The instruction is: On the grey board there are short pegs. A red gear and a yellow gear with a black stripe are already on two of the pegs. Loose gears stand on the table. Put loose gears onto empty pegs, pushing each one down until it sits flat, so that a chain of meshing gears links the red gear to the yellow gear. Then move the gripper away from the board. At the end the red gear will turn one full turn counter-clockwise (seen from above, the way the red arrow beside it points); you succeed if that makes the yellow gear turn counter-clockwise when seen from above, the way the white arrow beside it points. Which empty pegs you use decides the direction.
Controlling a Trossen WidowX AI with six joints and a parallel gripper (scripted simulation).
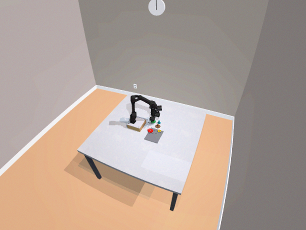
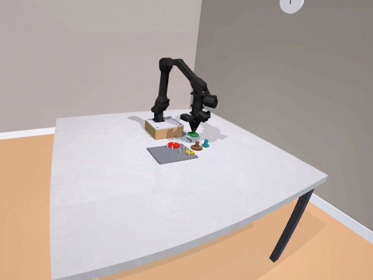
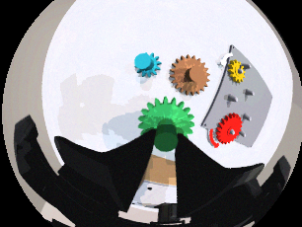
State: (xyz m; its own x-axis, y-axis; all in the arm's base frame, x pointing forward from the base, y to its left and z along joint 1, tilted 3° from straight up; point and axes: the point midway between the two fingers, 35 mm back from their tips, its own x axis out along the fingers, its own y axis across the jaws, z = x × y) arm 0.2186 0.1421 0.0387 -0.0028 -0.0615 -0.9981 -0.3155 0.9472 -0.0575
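Right now the yellow gear is 13 cm ahead of my gripper tip, 8 cm to the right of it and 6 cm below it. Also, from my gripper tip: teal gear (5 cm ahead, 6 cm to the left, 6 cm below); green gear (1 cm below); brown gear (7 cm ahead, 1 cm to the right, 6 cm below).
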